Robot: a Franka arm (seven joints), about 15 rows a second.
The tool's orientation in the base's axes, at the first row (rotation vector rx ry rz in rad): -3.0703 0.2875 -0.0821
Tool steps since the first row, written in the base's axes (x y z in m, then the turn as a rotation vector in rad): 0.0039 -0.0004 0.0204 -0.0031 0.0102 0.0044; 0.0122 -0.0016 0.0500 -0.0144 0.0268 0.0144; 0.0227 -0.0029 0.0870 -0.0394 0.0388 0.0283; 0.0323 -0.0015 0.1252 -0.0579 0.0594 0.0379; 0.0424 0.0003 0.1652 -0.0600 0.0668 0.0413; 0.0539 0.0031 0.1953 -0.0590 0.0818 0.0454
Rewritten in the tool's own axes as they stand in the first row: 0.0049 -0.0016 -0.0201 -0.0047 -0.0097 -0.0040; 0.0147 -0.0037 -0.0492 -0.0185 -0.0245 -0.0138; 0.0270 -0.0067 -0.0856 -0.0446 -0.0326 -0.0285; 0.0379 -0.0122 -0.1230 -0.0661 -0.0500 -0.0381; 0.0494 -0.0182 -0.1622 -0.0694 -0.0570 -0.0412; 0.0616 -0.0249 -0.1914 -0.0710 -0.0722 -0.0445
